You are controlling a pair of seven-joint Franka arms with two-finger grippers.
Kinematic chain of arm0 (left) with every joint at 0, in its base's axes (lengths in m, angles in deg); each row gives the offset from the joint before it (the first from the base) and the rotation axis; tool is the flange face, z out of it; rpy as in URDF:
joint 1: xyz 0 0 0.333 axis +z
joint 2: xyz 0 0 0 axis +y
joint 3: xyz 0 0 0.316 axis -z
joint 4: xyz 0.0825 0 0 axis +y
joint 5: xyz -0.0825 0 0.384 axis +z
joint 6: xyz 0 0 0 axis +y
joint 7: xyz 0.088 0 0 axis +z
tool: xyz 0 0 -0.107 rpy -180 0 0
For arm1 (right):
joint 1: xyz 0 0 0.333 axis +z
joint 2: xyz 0 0 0 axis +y
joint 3: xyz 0 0 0.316 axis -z
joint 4: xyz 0.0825 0 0 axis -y
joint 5: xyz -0.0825 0 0.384 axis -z
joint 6: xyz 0 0 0 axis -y
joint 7: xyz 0.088 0 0 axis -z
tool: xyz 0 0 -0.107 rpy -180 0 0
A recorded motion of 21 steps. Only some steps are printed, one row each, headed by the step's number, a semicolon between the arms.
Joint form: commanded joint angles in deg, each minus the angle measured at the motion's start. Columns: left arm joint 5, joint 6, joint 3, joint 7, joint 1, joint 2, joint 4; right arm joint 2, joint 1, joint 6, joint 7, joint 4, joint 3, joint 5.
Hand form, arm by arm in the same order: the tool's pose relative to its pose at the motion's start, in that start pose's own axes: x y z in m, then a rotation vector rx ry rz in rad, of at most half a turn. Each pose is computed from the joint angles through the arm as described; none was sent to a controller.
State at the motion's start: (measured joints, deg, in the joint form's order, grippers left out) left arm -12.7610 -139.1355 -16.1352 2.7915 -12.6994 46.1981 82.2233; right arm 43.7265 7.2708 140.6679 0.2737 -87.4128 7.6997 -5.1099
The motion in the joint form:
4: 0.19 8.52 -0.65 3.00 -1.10 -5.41 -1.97; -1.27 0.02 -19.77 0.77 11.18 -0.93 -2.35
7: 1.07 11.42 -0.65 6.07 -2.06 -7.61 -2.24; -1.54 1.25 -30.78 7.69 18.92 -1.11 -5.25
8: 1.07 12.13 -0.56 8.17 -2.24 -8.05 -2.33; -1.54 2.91 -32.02 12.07 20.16 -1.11 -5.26
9: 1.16 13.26 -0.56 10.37 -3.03 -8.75 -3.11; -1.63 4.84 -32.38 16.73 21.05 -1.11 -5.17
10: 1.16 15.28 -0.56 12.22 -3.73 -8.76 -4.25; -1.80 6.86 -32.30 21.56 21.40 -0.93 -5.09
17: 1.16 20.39 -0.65 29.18 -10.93 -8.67 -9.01; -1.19 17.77 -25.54 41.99 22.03 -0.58 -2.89
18: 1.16 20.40 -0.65 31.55 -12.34 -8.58 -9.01; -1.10 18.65 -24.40 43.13 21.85 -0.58 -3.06
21: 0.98 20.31 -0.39 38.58 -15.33 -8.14 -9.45; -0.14 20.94 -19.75 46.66 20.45 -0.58 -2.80
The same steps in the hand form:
4: 0.0133 0.0122 -0.0688 -0.0262 -0.0253 -0.0398; 0.0273 -0.0201 -0.0677 0.0590 -0.1315 0.0133
7: 0.0133 0.0241 -0.0943 -0.0289 -0.0357 -0.0688; 0.0390 -0.0474 -0.1172 0.1060 -0.1942 0.1144
8: 0.0129 0.0272 -0.0994 -0.0320 -0.0407 -0.1015; 0.0388 -0.0699 -0.1264 0.1025 -0.1998 0.1581
9: 0.0141 0.0384 -0.1129 -0.0390 -0.0370 -0.1240; 0.0377 -0.0955 -0.1353 0.0988 -0.1947 0.2029
10: 0.0134 0.0492 -0.1193 -0.0404 -0.0537 -0.1407; 0.0349 -0.1199 -0.1419 0.0934 -0.1893 0.2528
17: -0.0035 0.1464 -0.1550 -0.0594 -0.0763 -0.2998; 0.0091 -0.2548 -0.1584 0.0979 -0.0891 0.4150
18: -0.0102 0.1636 -0.1555 -0.0612 -0.0801 -0.3168; 0.0059 -0.2661 -0.1585 0.1089 -0.0793 0.4224
21: -0.0258 0.2031 -0.1574 -0.0701 -0.0886 -0.3849; -0.0045 -0.2946 -0.1444 0.1279 -0.0473 0.4484

